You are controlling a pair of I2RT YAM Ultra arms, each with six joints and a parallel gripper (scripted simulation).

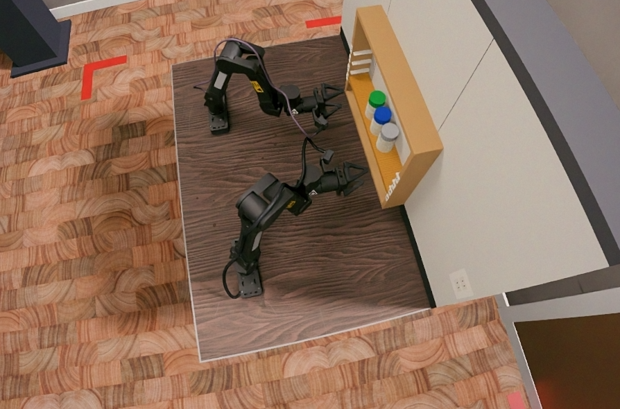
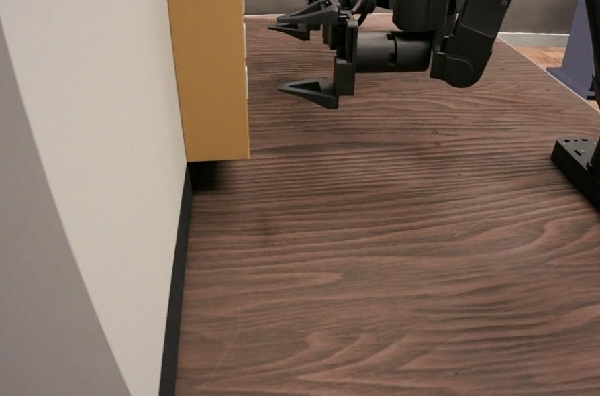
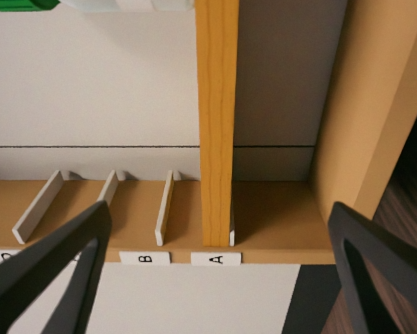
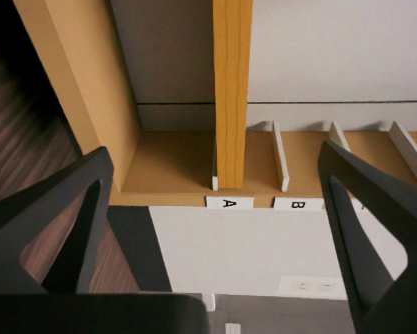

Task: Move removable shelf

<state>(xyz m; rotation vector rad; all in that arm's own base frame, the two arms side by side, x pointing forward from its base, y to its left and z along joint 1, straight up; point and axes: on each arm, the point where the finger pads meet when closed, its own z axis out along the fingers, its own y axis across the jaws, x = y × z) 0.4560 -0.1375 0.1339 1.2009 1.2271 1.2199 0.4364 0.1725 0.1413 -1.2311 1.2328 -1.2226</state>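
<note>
Now: the grey-capped bottle 10 cm ahead of my right hand, 8 cm to the left of it and 6 cm above it. From my right hand the other things lie so: orange wall rack: 10 cm ahead, 15 cm to the left, 12 cm above; then blue-capped bottle: 10 cm ahead, 14 cm to the left, 6 cm above; then removable shelf: 10 cm ahead, 15 cm to the left, 1 cm above.
Now: left hand 90 mm short of the green-capped bottle, 100 mm to the left of it and 60 mm below it. The rest, counted from my left hand: orange wall rack 90 mm ahead, 150 mm to the right, 110 mm above; then blue-capped bottle 90 mm ahead, 160 mm to the right, 60 mm above; then removable shelf 90 mm ahead, 150 mm to the right.
</note>
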